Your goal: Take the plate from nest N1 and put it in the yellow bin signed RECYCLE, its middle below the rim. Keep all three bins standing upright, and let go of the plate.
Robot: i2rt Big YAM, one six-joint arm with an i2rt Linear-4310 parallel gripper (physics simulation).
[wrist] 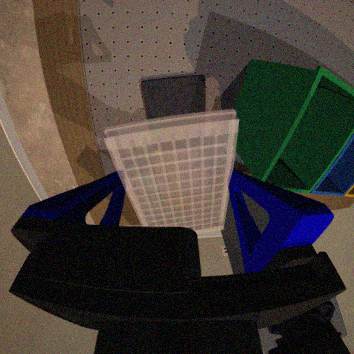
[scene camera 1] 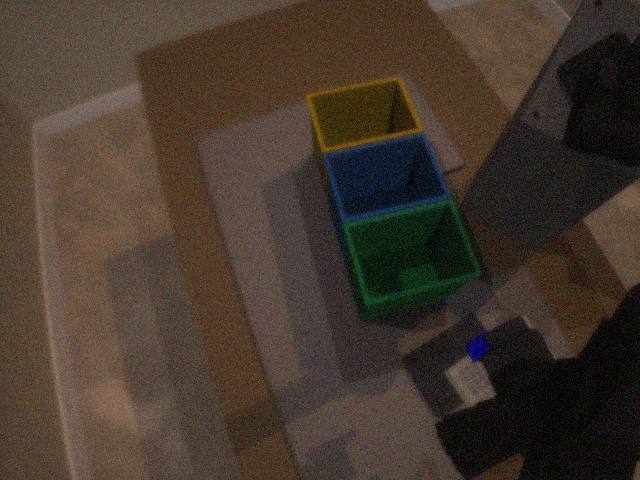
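Seen in the pictures: gripper, fingertip midpoint: (wrist: pixel 176 175); arm's base, link origin: (wrist: pixel 299 315) (scene camera 1: pixel 607 89).
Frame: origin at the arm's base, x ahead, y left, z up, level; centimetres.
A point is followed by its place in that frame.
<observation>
A pale plate (scene camera 1: pixel 471 383) {x 26.5, y 29.9, z -11.0 cm} (wrist: pixel 175 172) {x 24.2, y 30.8, z -10.7 cm} with a grid of wells is held between the blue fingers of my gripper (wrist: pixel 176 175) {x 23.3, y 30.4, z -11.7 cm}, which is shut on its two sides. In the scene view one blue fingertip shows at the plate's edge; the other is hidden. The plate is raised above a dark nest (scene camera 1: pixel 431 361) {x 24.5, y 26.3, z -34.7 cm} (wrist: pixel 174 95) {x 24.5, y 29.2, z -34.7 cm}, whose label I cannot read. The yellow bin (scene camera 1: pixel 351 118) {x 28.1, y -22.2, z -26.6 cm} stands upright at the far end of the bin row, with its open top up. Its sign does not show. In the wrist view a small corner of it shows at the right edge.
The blue bin (scene camera 1: pixel 385 173) {x 24.5, y -9.1, z -28.1 cm} (wrist: pixel 341 162) {x 24.1, y -9.1, z -23.0 cm} stands upright between the yellow bin and the green bin (scene camera 1: pixel 408 248) {x 22.5, y 4.3, z -35.6 cm} (wrist: pixel 275 110) {x 28.7, y 16.1, z -22.6 cm}. The green bin is nearest the gripper. A large grey panel (scene camera 1: pixel 522 191) {x 3.9, y 3.1, z -21.1 cm} stands right of the bins. My black arm (scene camera 1: pixel 584 397) {x 29.0, y 30.4, z 14.5 cm} fills the lower right.
</observation>
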